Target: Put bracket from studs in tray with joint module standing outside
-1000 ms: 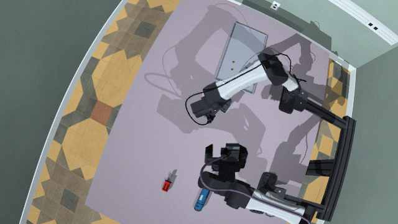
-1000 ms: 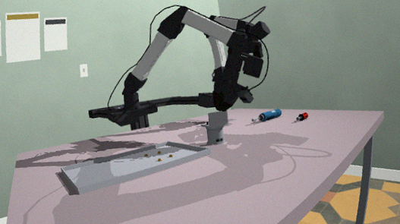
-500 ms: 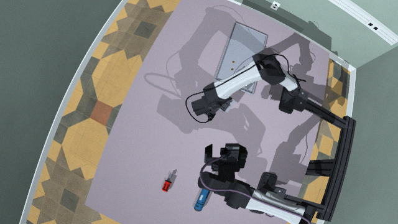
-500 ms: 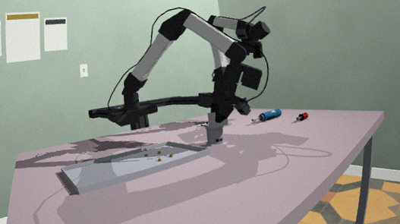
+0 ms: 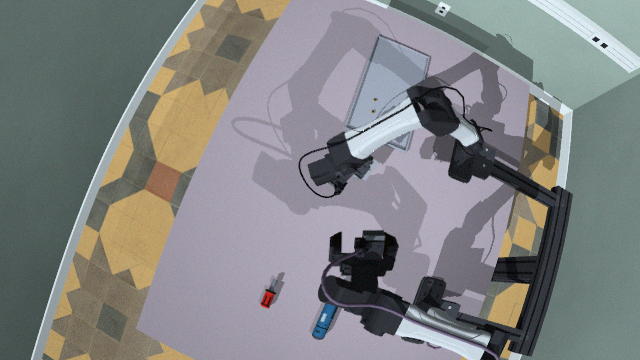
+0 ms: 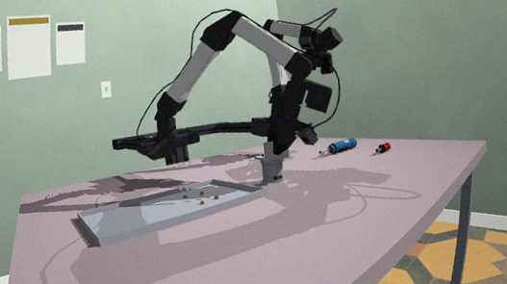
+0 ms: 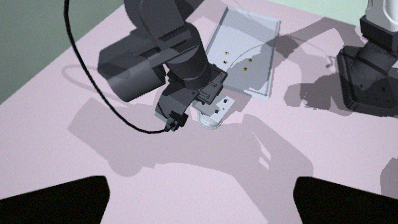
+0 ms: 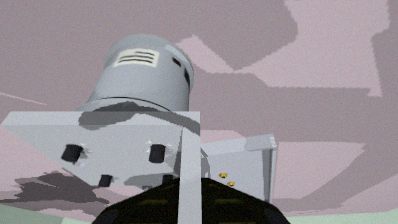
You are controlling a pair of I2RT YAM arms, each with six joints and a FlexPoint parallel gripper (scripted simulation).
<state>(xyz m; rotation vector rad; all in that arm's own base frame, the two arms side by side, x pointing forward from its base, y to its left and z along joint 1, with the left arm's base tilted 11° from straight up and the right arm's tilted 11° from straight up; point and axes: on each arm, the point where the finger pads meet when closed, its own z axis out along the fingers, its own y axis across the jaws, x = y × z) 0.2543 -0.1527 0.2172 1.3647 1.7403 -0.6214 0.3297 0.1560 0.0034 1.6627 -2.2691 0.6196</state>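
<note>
My right gripper is now 60 mm past the tray, 310 mm to the left of it and 80 mm above it. Also, from my right hand: grey L-shaped bracket: 30 mm behind, 10 mm to the left, 10 mm below; grey joint module: 30 mm behind, 10 mm to the left, 50 mm below; small red-handled tool: 110 mm ahead, 470 mm to the left, 70 mm below.
</note>
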